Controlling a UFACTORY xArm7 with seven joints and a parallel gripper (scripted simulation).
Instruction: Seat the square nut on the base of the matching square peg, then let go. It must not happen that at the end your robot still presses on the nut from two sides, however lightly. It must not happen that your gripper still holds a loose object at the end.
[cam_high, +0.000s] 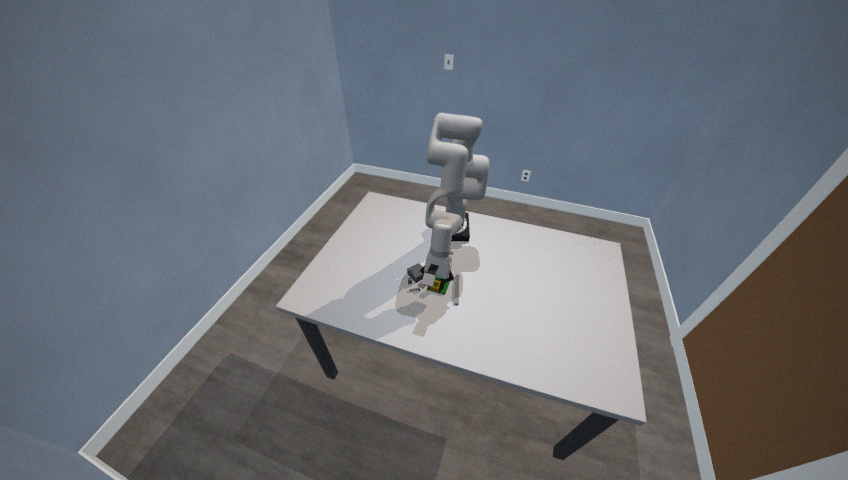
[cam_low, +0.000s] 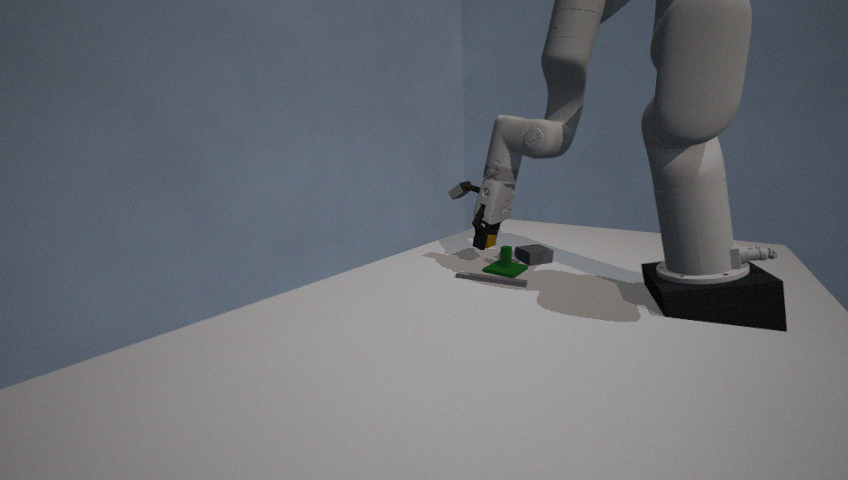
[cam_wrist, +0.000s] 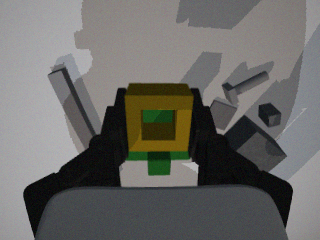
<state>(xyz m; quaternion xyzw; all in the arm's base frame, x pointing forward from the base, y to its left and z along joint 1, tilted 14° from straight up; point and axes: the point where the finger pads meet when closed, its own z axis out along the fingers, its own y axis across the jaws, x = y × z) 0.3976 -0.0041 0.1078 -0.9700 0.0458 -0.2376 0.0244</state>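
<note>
Now: the green base 60 mm behind my hand and 50 mm below it. Also, from my hand: bolt: 10 mm behind, 80 mm to the right, 60 mm below; then grey block: 90 mm behind, 100 mm to the right, 60 mm below; then long grey bar: 50 mm behind, 80 mm to the left, 70 mm below.
</note>
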